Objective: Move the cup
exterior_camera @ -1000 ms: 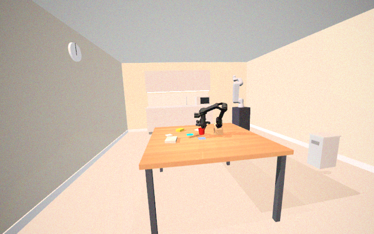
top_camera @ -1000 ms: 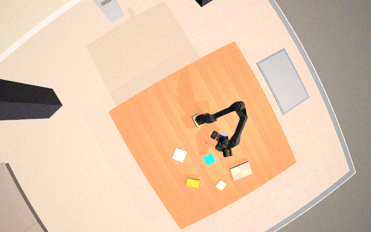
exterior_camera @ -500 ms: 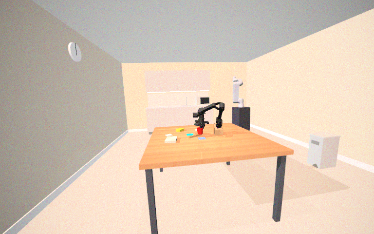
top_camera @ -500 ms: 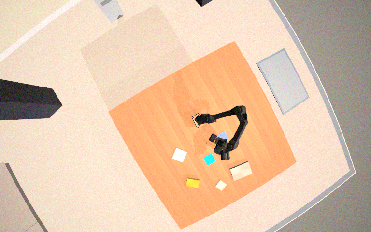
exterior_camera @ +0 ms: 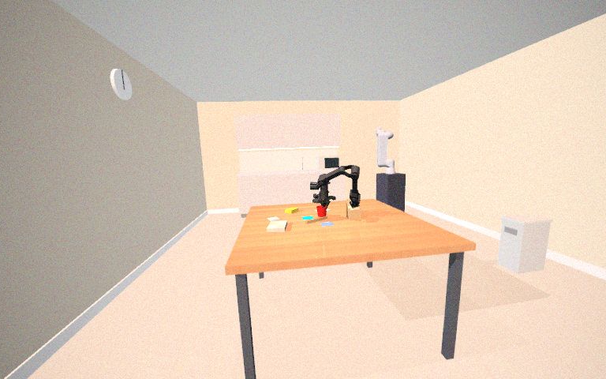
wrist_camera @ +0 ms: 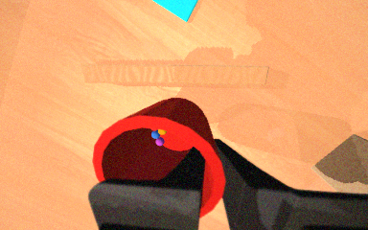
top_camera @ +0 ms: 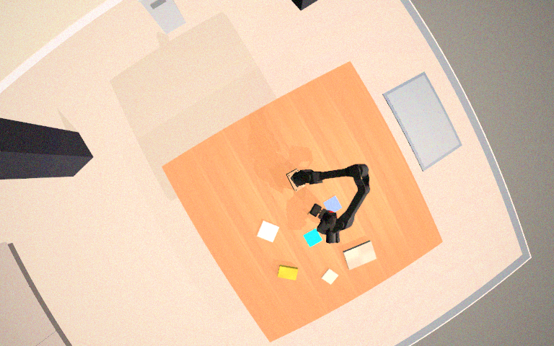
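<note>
The cyan pad is 100 mm ahead of my gripper tip, 130 mm to the right of it and 90 mm below it. Also, from my gripper tip: long wooden block 50 mm ahead, 30 mm to the right, 80 mm below; red cup 30 mm ahead, 10 mm to the left; light blue pad 10 mm ahead, 70 mm to the left, 90 mm below.
</note>
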